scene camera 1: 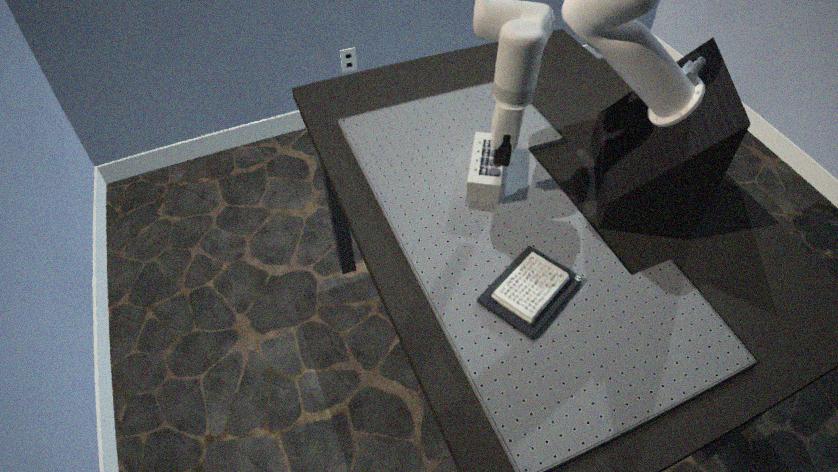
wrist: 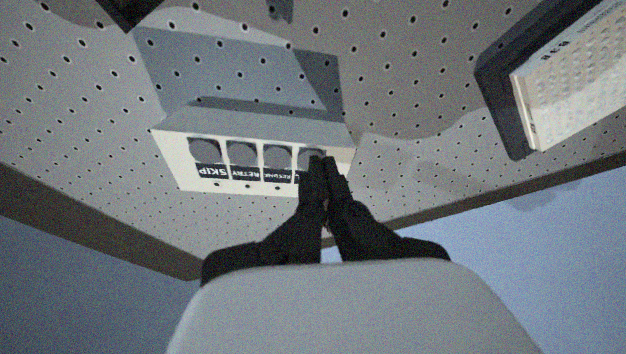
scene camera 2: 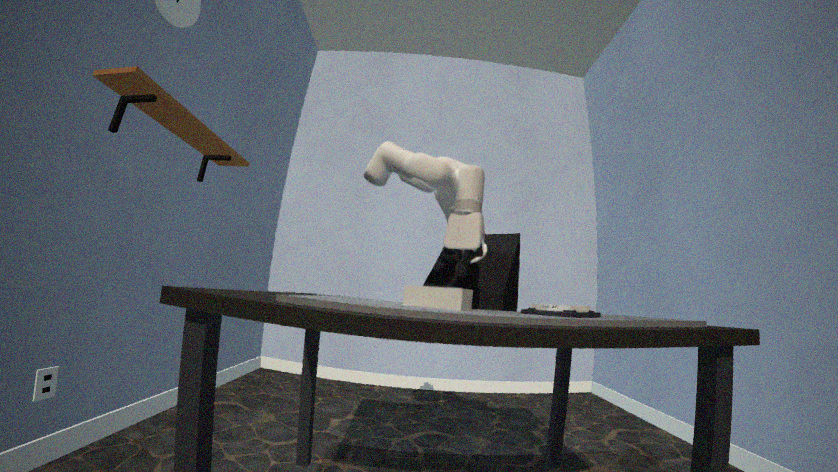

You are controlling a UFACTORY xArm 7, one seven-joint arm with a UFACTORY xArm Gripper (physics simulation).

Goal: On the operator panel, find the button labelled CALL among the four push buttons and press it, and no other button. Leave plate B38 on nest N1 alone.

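Places are measured from the arm's base along level axes (x back, y right, z up), in metres.
Pixels of known places: gripper, fingertip midpoint: [scene camera 1: 501,162] [wrist: 318,172] [scene camera 2: 460,277]; arm's base at its link origin: [scene camera 1: 676,102].
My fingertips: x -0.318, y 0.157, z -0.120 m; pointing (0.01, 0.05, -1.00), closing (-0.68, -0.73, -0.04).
For each thing: its middle in the pictures, then the offset to it from my fingertips. Level surfaces: height alone.
- pale operator panel at the middle of its body: [wrist: 265,156] [scene camera 1: 486,166] [scene camera 2: 437,297] dx +0.013, dy +0.054, dz -0.055 m
- SKIP at the middle of its body: [wrist: 206,150] dx +0.057, dy +0.073, dz -0.031 m
- RETRY at the middle of its body: [wrist: 242,153] dx +0.036, dy +0.052, dz -0.031 m
- RESUME at the middle of its body: [wrist: 277,156] dx +0.015, dy +0.031, dz -0.031 m
- fourth button at the middle of its body: [wrist: 311,159] [scene camera 1: 494,172] dx -0.006, dy +0.009, dz -0.031 m
- Plate B38 at the middle of its body: [scene camera 1: 531,285] [wrist: 576,87] [scene camera 2: 560,308] dx -0.118, dy -0.233, dz -0.064 m
- perforated board at its surface level: dz -0.083 m
- dark table at its surface level: dz -0.095 m
The pale operator panel [scene camera 1: 483,195] [scene camera 2: 436,297] [wrist: 171,156] stands on the perforated board. In the wrist view its grey round buttons are SKIP [wrist: 205,150], RETRY [wrist: 242,152], RESUME [wrist: 277,155] and a fourth button [wrist: 306,158] at the right end, partly hidden by the fingers. The fourth label is almost fully covered, so its word cannot be read. My gripper [scene camera 1: 501,163] [wrist: 318,172] is shut and empty, its tips over the right part of the fourth button; contact cannot be told. Plate B38 [scene camera 1: 529,286] [wrist: 575,95] lies on the dark nest [scene camera 1: 535,331] [wrist: 501,110].
The perforated board [scene camera 1: 592,375] lies on the dark table [scene camera 1: 404,328]. The black arm pedestal [scene camera 1: 674,158] stands beside the board. Small dark dots show beside the labels on the panel. A wall shelf [scene camera 2: 175,117] is far from the arm.
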